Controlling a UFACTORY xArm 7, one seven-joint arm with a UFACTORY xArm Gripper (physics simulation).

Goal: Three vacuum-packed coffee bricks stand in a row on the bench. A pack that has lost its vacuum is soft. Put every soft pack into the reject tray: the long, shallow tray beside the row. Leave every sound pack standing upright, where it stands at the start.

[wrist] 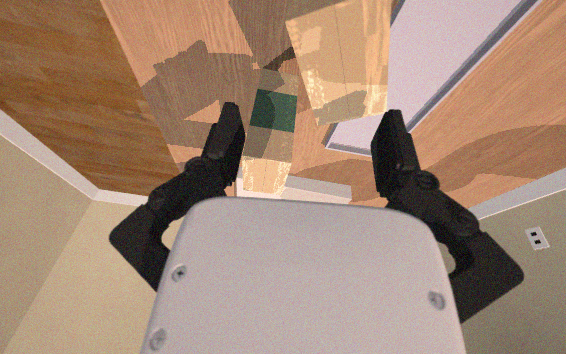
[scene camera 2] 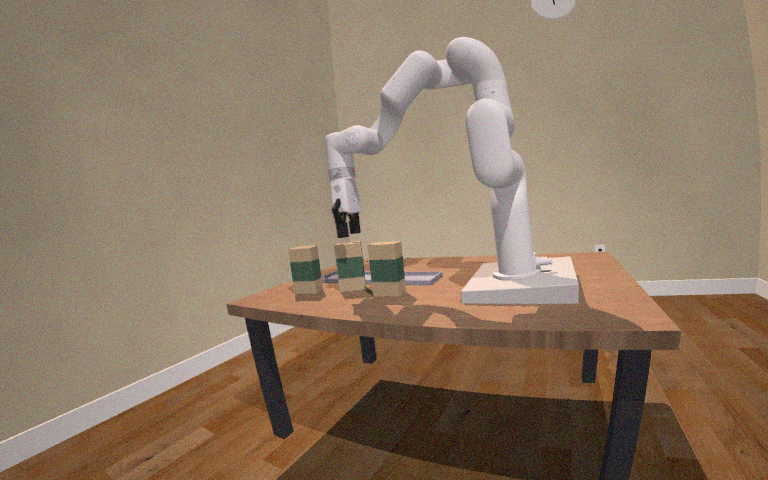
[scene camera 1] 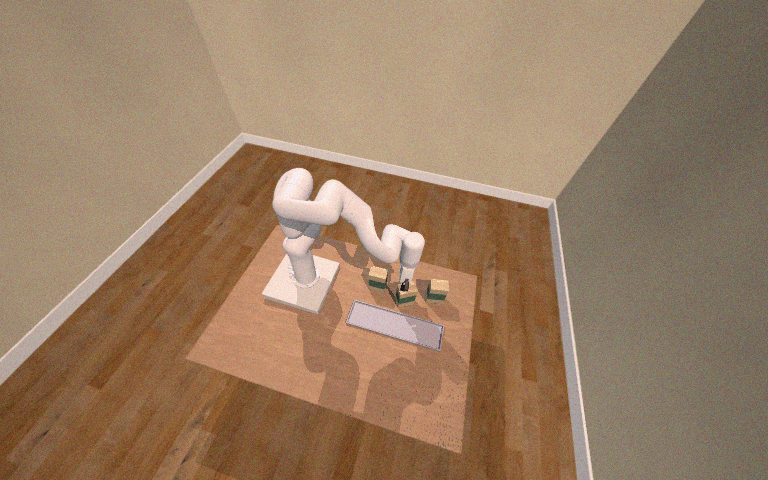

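Seen in the pictures: gripper, between the fingertips: [wrist: 308,123] [scene camera 2: 349,235] [scene camera 1: 404,280]; arm's base, origin of its link: [scene camera 2: 516,273] [scene camera 1: 306,276].
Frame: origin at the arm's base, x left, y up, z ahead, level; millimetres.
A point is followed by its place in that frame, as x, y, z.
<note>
My gripper [scene camera 1: 404,284] @[33, 125, 454] [scene camera 2: 348,234] @[33, 125, 454] [wrist: 308,123] @[33, 125, 454] is open and empty, a little above the middle coffee pack. The middle pack [scene camera 1: 406,297] @[-5, 53, 479] [scene camera 2: 350,267] @[38, 32, 462] [wrist: 345,60] @[20, 101, 483], tan with a green band, stands upright, turned relative to my fingers in the wrist view. The pack nearest the arm base [scene camera 1: 378,277] [scene camera 2: 386,270] [wrist: 272,112] stands upright. The far pack [scene camera 1: 437,289] @[44, 98, 600] [scene camera 2: 305,270] @[90, 34, 589] also stands upright; I cannot pick it out in the wrist view. The long, shallow reject tray [scene camera 1: 373,318] @[-101, -37, 358] [scene camera 2: 424,277] @[-119, -37, 296] [wrist: 440,50] @[-116, -37, 436] lies beside the row. No pack shows in it.
The white base plate [scene camera 1: 277,288] @[-96, 7, -96] [scene camera 2: 521,293] @[123, -16, -18] of the arm stands on the wooden bench [scene camera 1: 254,339] @[-318, -40, -101] [scene camera 2: 453,336] @[267, -58, 104], beyond one end of the row. The arm reaches over the bench from there. Shadows of the arm fall across the bench and part of the tray.
</note>
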